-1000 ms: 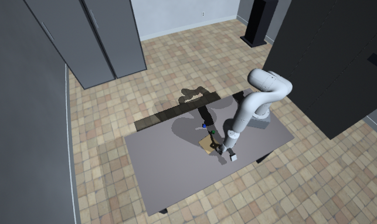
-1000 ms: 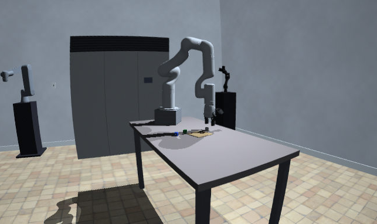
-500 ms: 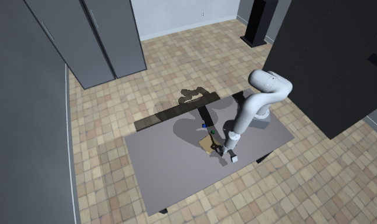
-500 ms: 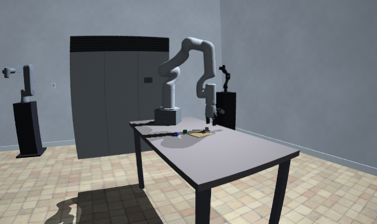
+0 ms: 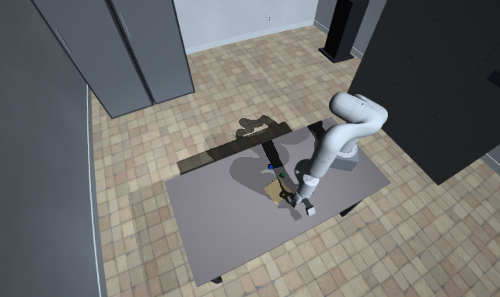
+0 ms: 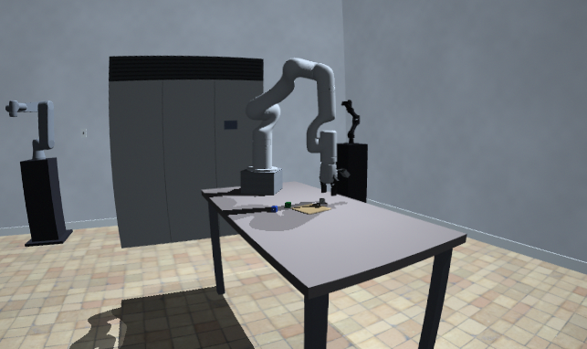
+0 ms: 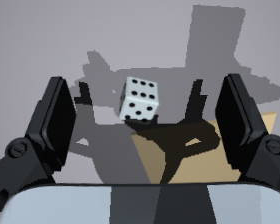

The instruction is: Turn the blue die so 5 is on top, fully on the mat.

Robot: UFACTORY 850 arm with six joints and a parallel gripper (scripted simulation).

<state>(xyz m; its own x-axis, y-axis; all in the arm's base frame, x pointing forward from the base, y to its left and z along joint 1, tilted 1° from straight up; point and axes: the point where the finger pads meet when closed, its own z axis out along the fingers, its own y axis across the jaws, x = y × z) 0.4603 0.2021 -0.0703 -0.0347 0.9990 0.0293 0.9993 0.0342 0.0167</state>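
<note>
Right now my hand is 40 mm to the left of the white die and 40 mm above it. Also, from my hand: blue die (320 mm to the right, 40 mm below, 30 mm ahead); green die (230 mm to the right, 40 mm below, 10 mm behind); mat (140 mm to the right, 70 mm ahead, 50 mm below).
</note>
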